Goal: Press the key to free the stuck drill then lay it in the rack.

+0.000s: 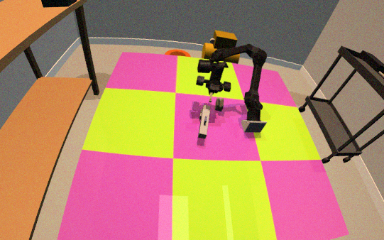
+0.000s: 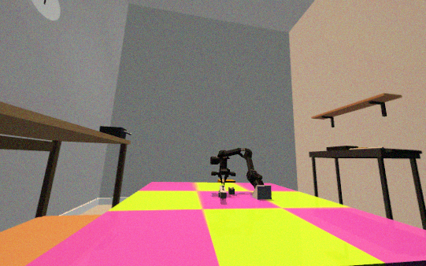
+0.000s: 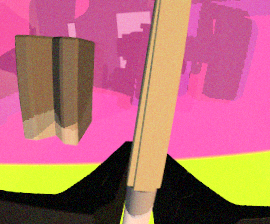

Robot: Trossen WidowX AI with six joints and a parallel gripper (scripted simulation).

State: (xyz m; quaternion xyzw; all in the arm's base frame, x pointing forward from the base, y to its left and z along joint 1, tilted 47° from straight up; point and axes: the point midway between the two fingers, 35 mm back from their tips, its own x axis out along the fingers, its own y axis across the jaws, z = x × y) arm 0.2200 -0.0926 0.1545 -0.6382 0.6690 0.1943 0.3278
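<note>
Now: the rack 60 mm behind my gripper tip, 40 mm to the left of it and 30 mm below it. The rest, counted from my gripper tip: key: 210 mm to the left, 60 mm ahead; drill: 40 mm to the left, 30 mm above, 10 mm ahead.
</note>
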